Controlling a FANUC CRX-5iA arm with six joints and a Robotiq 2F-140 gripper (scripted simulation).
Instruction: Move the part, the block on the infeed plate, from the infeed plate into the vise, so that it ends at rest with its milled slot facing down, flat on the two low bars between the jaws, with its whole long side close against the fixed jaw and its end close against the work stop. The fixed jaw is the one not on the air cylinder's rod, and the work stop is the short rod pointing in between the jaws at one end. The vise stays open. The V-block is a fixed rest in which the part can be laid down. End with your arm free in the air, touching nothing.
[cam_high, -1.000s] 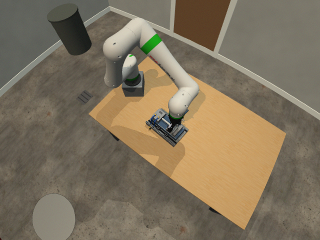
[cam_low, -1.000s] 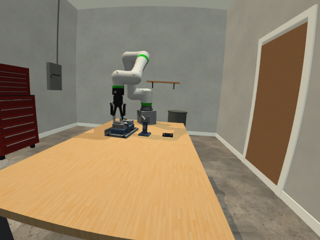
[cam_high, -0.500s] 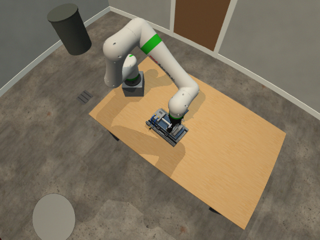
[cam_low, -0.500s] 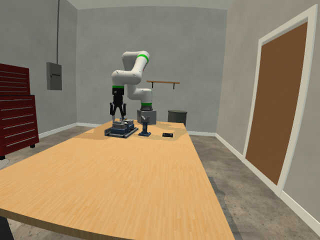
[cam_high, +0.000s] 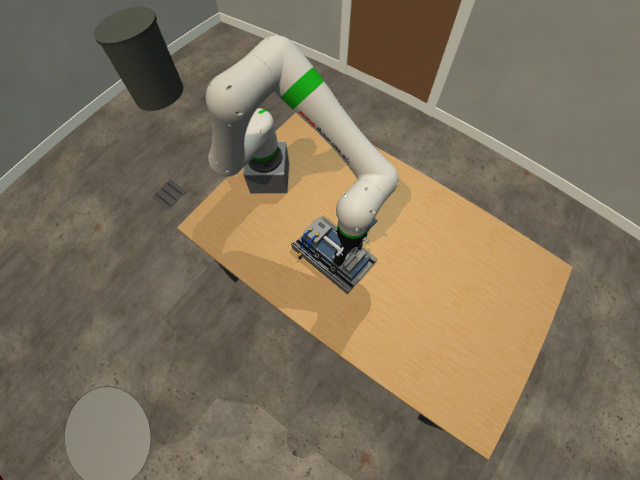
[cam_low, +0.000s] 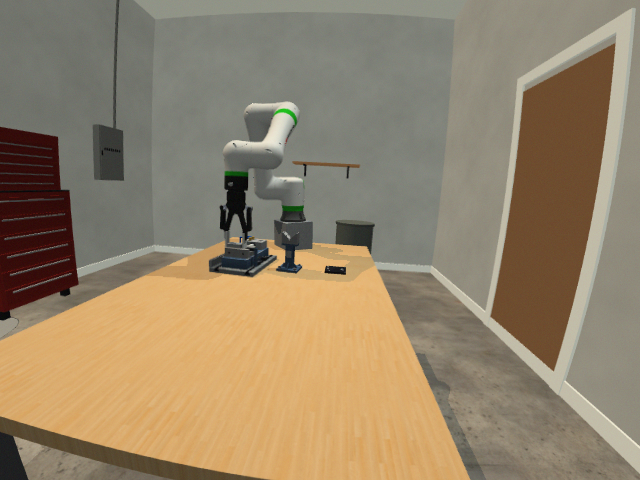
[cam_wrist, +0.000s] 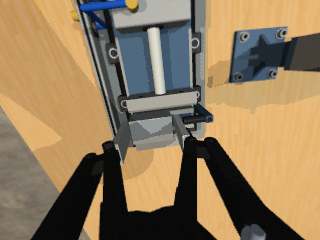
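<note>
My gripper is now 3 cm above the part. From my hand the other things lie so: work stop: 1 cm ahead, 7 cm to the left, 3 cm below; moving jaw: 3 cm behind, 3 cm to the left, 4 cm below; fixed jaw: 3 cm ahead, 1 cm to the left, 4 cm below.
</note>
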